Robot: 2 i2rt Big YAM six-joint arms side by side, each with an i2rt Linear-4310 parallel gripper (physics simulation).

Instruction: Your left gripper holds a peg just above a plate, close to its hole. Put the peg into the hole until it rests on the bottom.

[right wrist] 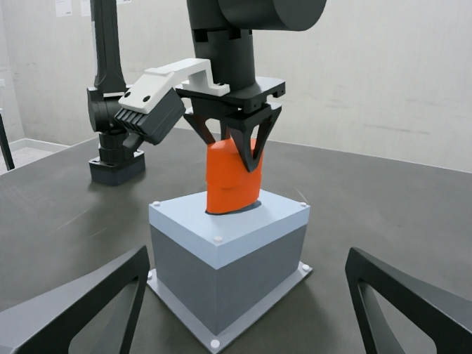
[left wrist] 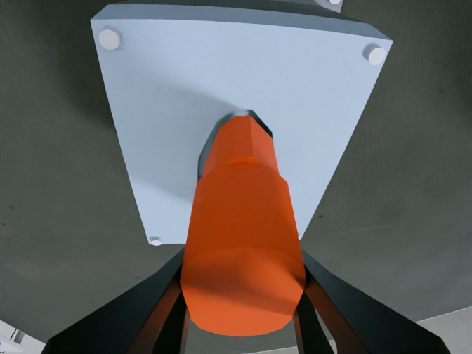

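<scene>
An orange many-sided peg [left wrist: 243, 215] [right wrist: 232, 175] stands upright between the fingers of my left gripper [left wrist: 241, 253] [right wrist: 237, 164], which is shut on it. The plate [left wrist: 160, 70] [right wrist: 185, 212] is the light blue top of a box, with a small round pin near each corner. The peg's lower end is at the hole [left wrist: 206, 155] [right wrist: 256, 205]; a dark gap of the hole shows along its far and left edges in the left wrist view. How deep the lower end sits is hidden. My right gripper [right wrist: 248, 257] is open and empty, in front of the box.
The grey box body [right wrist: 185, 275] under the plate stands on a flange [right wrist: 250, 320] with pins at its corners, on a dark table [left wrist: 410, 200] [right wrist: 380, 215]. The left arm's base [right wrist: 117, 167] stands behind at the left. A pale wall [right wrist: 375, 90] is at the back.
</scene>
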